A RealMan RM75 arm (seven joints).
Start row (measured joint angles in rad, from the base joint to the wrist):
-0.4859, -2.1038, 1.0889, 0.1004, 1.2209, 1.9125, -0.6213
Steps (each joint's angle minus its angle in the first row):
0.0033, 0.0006, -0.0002, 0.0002, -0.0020, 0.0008, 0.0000
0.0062, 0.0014, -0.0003, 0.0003, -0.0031, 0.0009, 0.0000
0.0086, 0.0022, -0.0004, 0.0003, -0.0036, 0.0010, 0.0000
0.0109, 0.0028, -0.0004, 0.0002, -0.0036, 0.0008, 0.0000
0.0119, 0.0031, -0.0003, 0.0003, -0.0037, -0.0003, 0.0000
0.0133, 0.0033, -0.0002, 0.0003, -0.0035, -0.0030, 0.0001
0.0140, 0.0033, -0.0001, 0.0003, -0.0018, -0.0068, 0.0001
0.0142, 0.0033, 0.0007, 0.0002, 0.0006, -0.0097, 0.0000
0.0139, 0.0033, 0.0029, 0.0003, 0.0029, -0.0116, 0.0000
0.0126, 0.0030, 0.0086, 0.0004, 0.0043, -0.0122, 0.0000
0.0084, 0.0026, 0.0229, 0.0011, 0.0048, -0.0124, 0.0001
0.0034, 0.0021, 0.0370, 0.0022, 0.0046, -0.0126, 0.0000
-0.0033, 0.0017, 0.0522, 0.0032, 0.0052, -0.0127, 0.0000
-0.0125, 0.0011, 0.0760, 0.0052, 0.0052, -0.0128, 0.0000
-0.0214, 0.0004, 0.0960, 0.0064, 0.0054, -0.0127, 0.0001
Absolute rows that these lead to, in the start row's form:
-0.4826, -2.1032, 1.0887, 0.1006, 1.2189, 1.9133, -0.6213
-0.4797, -2.1024, 1.0886, 0.1007, 1.2178, 1.9134, -0.6213
-0.4773, -2.1016, 1.0885, 0.1007, 1.2173, 1.9135, -0.6213
-0.4750, -2.1010, 1.0885, 0.1006, 1.2173, 1.9133, -0.6213
-0.4740, -2.1007, 1.0886, 0.1007, 1.2172, 1.9122, -0.6213
-0.4726, -2.1005, 1.0887, 0.1007, 1.2174, 1.9095, -0.6212
-0.4719, -2.1005, 1.0888, 0.1007, 1.2191, 1.9057, -0.6212
-0.4717, -2.1005, 1.0896, 0.1006, 1.2215, 1.9028, -0.6213
-0.4720, -2.1005, 1.0918, 0.1007, 1.2238, 1.9009, -0.6213
-0.4733, -2.1008, 1.0975, 0.1008, 1.2252, 1.9003, -0.6213
-0.4775, -2.1012, 1.1118, 0.1015, 1.2257, 1.9001, -0.6212
-0.4825, -2.1017, 1.1259, 0.1026, 1.2255, 1.8999, -0.6213
-0.4892, -2.1021, 1.1411, 0.1036, 1.2261, 1.8998, -0.6213
-0.4984, -2.1027, 1.1649, 0.1056, 1.2261, 1.8997, -0.6213
-0.5073, -2.1034, 1.1849, 0.1068, 1.2263, 1.8998, -0.6212

